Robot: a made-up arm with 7 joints. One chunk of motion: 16 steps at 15 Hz.
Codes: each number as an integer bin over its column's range. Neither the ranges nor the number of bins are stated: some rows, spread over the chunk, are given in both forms.
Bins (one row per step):
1: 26 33 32 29 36 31
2: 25 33 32 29 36 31
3: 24 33 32 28 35 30
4: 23 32 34 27 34 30
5: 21 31 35 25 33 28
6: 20 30 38 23 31 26
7: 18 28 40 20 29 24
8: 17 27 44 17 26 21
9: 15 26 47 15 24 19
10: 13 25 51 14 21 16
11: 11 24 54 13 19 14
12: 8 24 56 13 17 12
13: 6 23 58 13 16 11
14: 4 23 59 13 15 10
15: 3 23 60 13 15 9
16: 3 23 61 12 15 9
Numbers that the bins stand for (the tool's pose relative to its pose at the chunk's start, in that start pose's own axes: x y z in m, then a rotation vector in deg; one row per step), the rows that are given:
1: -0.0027 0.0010 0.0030 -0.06 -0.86 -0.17
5: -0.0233 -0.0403 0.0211 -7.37 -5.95 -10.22
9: -0.0481 -0.1435 0.0935 -25.62 -21.24 -40.37
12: -0.0770 -0.1848 0.1478 -29.27 -33.13 -63.81
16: -0.0976 -0.2054 0.1779 -31.10 -36.52 -73.86
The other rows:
2: -0.0068 0.0010 0.0030 -0.06 -0.86 -0.17
3: -0.0110 0.0010 0.0030 -1.89 -2.56 -3.52
4: -0.0151 -0.0197 0.0151 -3.71 -4.25 -3.52
6: -0.0275 -0.0610 0.0392 -11.02 -9.35 -16.92
7: -0.0357 -0.1022 0.0513 -16.49 -12.75 -23.62
8: -0.0398 -0.1229 0.0754 -21.97 -17.84 -33.67
10: -0.0563 -0.1641 0.1176 -27.44 -26.33 -50.41
11: -0.0646 -0.1848 0.1357 -29.27 -29.73 -57.11
13: -0.0852 -0.2054 0.1598 -29.27 -34.83 -67.16
14: -0.0935 -0.2054 0.1659 -29.27 -36.52 -70.51
15: -0.0976 -0.2054 0.1719 -29.27 -36.52 -73.86

